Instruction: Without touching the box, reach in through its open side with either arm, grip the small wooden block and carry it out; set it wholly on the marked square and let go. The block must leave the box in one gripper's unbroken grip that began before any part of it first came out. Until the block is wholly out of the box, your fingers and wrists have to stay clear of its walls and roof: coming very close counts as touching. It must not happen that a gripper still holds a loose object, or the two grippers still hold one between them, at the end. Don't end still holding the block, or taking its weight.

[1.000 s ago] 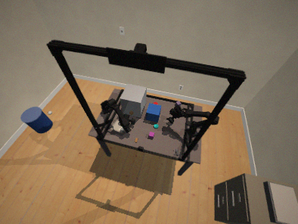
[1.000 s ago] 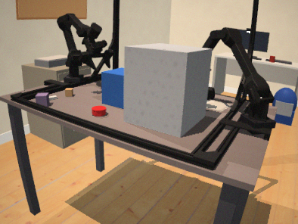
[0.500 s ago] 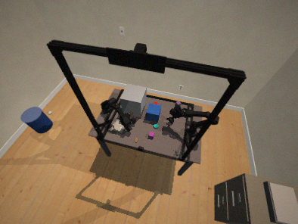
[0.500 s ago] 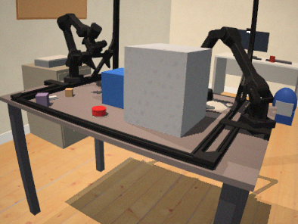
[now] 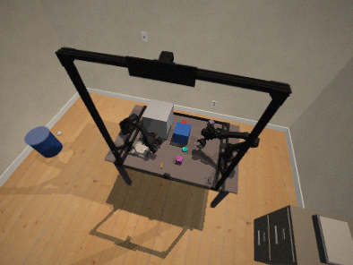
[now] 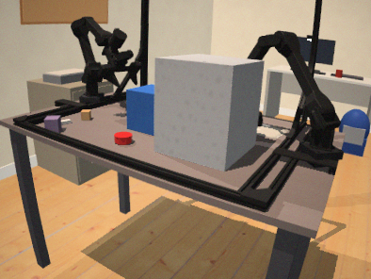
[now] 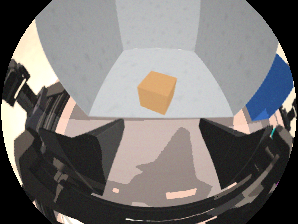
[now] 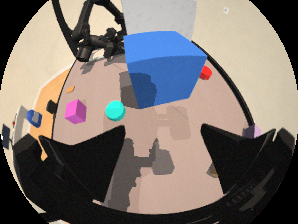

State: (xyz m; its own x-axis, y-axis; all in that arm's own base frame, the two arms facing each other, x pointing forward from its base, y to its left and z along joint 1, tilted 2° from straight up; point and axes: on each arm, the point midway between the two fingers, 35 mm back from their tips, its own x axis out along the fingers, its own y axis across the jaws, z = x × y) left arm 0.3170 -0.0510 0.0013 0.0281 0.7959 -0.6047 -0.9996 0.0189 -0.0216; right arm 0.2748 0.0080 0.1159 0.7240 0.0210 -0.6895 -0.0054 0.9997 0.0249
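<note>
The marked square is 14 cm behind my left hand, 8 cm to the left of it and 4 cm below it. Round my left hand: cyan disc (1 cm behind, 32 cm to the right, 3 cm below); then red disc (30 cm ahead, 23 cm to the right, 2 cm below); then magenta cube (15 cm behind, 31 cm to the right, 1 cm below).
</note>
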